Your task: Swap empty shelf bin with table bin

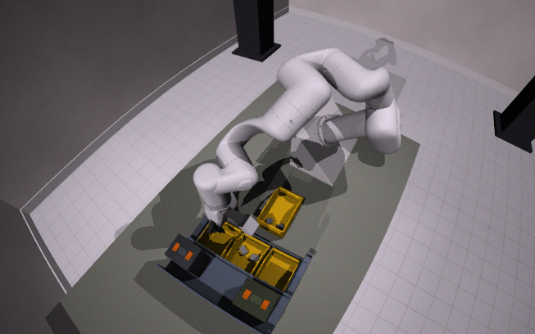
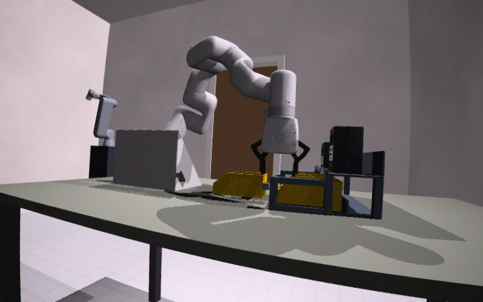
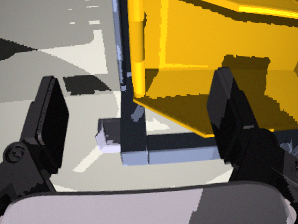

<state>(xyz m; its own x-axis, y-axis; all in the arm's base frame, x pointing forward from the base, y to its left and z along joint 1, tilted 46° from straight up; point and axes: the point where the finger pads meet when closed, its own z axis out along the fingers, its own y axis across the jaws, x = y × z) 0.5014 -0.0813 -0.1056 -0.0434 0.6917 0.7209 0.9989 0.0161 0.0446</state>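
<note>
The shelf's front bar lies 110 mm to the left of my hand, 80 mm below it and 20 mm behind it. The rest, counted from my hand: black box 180 mm ahead, 70 mm above.
</note>
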